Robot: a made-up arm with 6 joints. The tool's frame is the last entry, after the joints. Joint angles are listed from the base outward.
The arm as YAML. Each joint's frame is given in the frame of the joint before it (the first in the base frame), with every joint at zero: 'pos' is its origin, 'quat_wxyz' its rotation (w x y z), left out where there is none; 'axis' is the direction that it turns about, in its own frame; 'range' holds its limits. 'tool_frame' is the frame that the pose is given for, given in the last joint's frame.
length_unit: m
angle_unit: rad
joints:
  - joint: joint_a
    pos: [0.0, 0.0, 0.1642]
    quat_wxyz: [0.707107, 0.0, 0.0, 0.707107]
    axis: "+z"
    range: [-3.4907, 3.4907]
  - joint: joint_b
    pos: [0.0, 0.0, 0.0]
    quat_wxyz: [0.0, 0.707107, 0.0, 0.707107]
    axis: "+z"
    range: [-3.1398, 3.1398]
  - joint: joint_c
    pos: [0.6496, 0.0, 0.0]
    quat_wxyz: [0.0, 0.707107, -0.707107, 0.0]
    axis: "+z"
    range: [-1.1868, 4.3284]
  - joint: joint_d
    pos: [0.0, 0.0, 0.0]
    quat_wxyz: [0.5, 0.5, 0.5, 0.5]
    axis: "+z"
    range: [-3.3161, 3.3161]
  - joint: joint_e
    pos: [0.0, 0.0, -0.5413]
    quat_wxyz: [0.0, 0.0, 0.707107, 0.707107]
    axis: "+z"
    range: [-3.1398, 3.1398]
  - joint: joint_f
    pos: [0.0, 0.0, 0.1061]
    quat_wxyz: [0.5, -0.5, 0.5, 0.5]
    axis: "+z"
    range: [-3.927, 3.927]
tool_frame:
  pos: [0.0, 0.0, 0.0]
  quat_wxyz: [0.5, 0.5, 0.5, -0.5]
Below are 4 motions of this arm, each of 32 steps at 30 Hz.
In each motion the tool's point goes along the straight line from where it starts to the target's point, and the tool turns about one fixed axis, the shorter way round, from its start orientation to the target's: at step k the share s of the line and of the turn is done. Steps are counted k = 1, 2, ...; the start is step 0. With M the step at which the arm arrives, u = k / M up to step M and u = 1 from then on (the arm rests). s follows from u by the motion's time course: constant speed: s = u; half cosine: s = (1 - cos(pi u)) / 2; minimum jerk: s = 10 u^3 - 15 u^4 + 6 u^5.
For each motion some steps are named. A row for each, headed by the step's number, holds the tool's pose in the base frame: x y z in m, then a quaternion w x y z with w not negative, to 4 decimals.
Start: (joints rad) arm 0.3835 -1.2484 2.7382 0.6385 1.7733 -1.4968
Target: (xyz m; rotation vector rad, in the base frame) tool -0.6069 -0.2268 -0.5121 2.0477 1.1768 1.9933
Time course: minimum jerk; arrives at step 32
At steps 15, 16, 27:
15: -0.7308 -0.3382 -0.2690 0.3459 0.7006 0.4822 0.3963
16: -0.7179 -0.3265 -0.2945 0.3143 0.7024 0.4753 0.4264
27: -0.6135 -0.2327 -0.4991 0.0433 0.6675 0.3880 0.6341

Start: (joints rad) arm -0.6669 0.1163 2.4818 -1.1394 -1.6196 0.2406
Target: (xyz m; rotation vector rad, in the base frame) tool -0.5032 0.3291 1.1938 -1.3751 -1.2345 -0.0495
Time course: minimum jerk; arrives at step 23
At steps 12, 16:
12: -0.3725 0.2311 1.2230 0.7411 -0.5264 -0.4103 0.0737
16: -0.4552 0.2931 1.2045 0.6571 -0.5721 -0.4906 0.0137

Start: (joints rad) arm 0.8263 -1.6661 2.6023 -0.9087 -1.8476 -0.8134
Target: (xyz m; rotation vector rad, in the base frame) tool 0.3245 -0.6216 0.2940 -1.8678 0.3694 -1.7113
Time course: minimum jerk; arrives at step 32
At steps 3, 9, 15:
3: -0.5924 -0.7454 -0.3459 0.2743 0.0573 -0.8032 0.5256
9: -0.4704 -0.7290 -0.2608 0.2046 0.1693 -0.7621 0.5905
15: -0.1912 -0.6913 -0.0659 0.0297 0.4070 -0.6033 0.6852

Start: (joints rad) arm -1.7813 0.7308 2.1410 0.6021 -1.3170 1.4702
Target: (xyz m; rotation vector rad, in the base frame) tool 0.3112 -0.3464 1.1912 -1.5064 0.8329 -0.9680
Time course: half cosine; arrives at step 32
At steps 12, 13, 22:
12: -0.0296 -0.4058 1.1917 0.3435 -0.4262 0.5683 -0.6143
13: -0.0069 -0.4019 1.1916 0.3597 -0.4431 0.5566 -0.6037
22: 0.2016 -0.3655 1.1913 0.4933 -0.5798 0.4304 -0.4850

